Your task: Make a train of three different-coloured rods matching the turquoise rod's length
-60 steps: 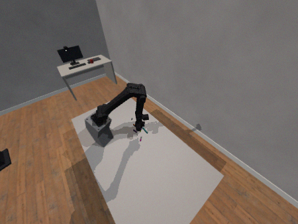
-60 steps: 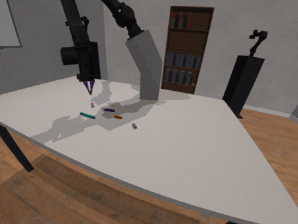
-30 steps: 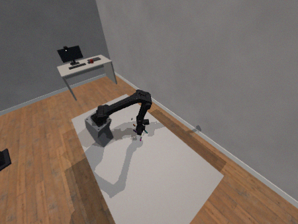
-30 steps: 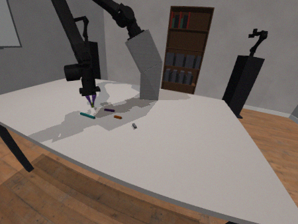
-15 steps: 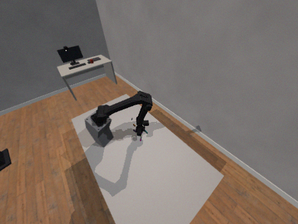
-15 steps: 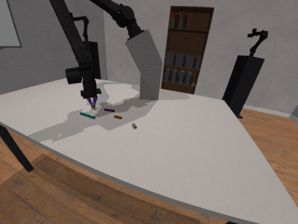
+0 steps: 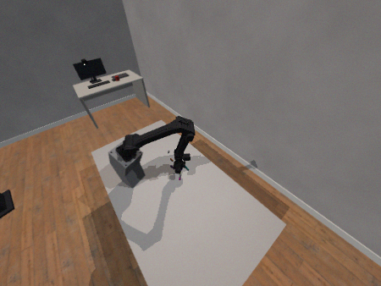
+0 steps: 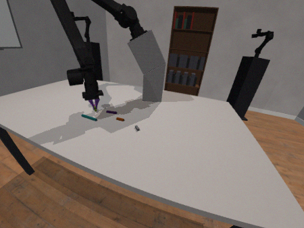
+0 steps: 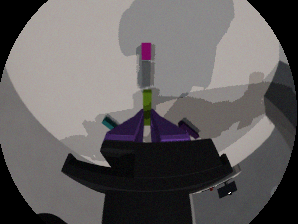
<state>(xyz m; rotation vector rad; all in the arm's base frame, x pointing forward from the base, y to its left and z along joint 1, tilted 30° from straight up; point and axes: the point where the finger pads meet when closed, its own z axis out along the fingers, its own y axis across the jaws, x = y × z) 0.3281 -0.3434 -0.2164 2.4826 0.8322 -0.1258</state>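
Now: the lime rod 1 cm below my hand and 1 cm behind it. Also, from my hand: purple rod (9 cm to the left, 2 cm below, 1 cm behind); then turquoise rod (7 cm ahead, 2 cm below); then magenta rod (6 cm behind, 5 cm to the right, 2 cm below).
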